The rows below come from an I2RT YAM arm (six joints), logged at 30 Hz.
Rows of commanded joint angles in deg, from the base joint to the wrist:
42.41, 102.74, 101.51, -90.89, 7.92, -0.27
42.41, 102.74, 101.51, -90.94, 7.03, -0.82
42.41, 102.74, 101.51, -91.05, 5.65, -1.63
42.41, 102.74, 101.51, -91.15, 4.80, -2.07
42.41, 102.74, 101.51, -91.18, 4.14, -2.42
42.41, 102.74, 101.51, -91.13, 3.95, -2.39
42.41, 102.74, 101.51, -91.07, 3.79, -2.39
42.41, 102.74, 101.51, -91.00, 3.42, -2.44
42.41, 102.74, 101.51, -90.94, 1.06, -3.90
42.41, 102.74, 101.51, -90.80, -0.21, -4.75
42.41, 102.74, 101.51, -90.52, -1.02, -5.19
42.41, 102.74, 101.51, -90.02, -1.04, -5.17
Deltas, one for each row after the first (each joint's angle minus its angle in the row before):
0.00, 0.00, 0.00, -0.05, -0.89, -0.55
0.00, 0.00, 0.00, -0.11, -1.38, -0.81
0.00, 0.00, 0.00, -0.10, -0.85, -0.44
0.00, 0.00, 0.00, -0.03, -0.66, -0.35
0.00, 0.00, 0.00, 0.05, -0.19, 0.03
0.00, 0.00, 0.00, 0.06, -0.16, 0.00
0.00, 0.00, 0.00, 0.07, -0.37, -0.05
0.00, 0.00, 0.00, 0.06, -2.36, -1.46
0.00, 0.00, 0.00, 0.14, -1.27, -0.85
0.00, 0.00, 0.00, 0.28, -0.81, -0.44
0.00, 0.00, 0.00, 0.50, -0.02, 0.02

